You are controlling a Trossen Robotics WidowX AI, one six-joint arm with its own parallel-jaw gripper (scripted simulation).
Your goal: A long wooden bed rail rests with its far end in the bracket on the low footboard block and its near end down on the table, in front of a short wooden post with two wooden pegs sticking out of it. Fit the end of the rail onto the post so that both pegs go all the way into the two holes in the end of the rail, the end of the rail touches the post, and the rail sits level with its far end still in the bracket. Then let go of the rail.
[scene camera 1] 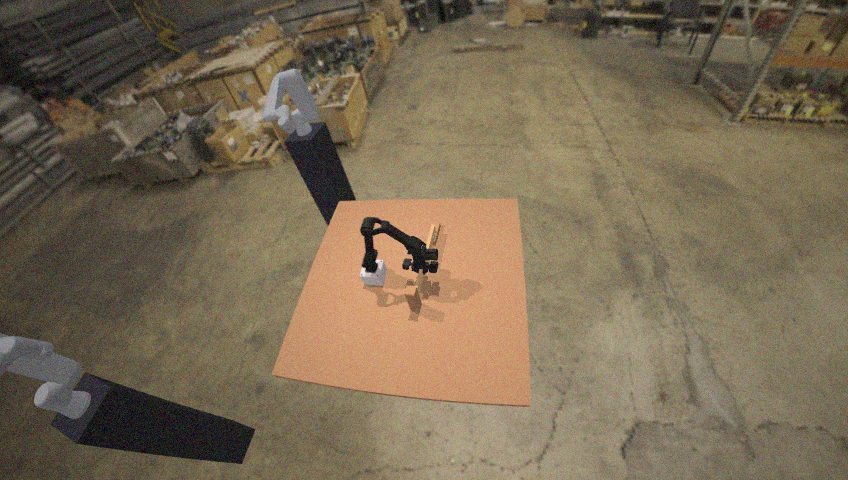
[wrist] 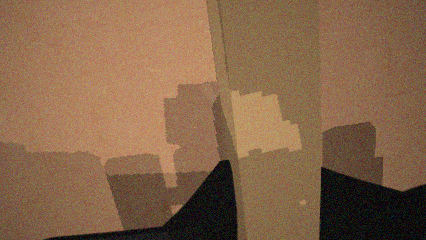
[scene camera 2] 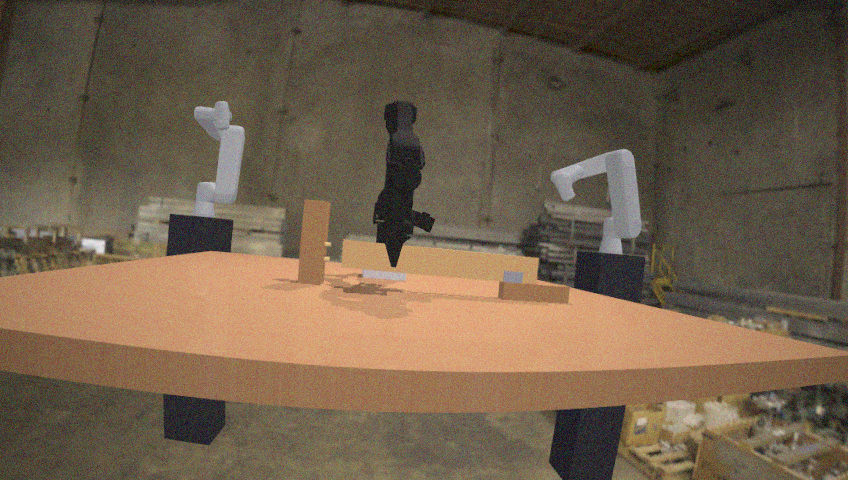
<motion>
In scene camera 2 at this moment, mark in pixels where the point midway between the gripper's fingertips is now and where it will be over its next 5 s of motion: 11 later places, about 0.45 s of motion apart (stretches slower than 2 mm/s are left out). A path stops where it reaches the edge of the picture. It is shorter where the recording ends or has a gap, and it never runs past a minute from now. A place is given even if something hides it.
My gripper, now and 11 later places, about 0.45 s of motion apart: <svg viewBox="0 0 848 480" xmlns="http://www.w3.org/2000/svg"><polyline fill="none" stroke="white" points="393,266 392,266 390,266 388,266 386,265 385,265 383,265 381,265 379,265 377,265 375,264 382,260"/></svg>
</motion>
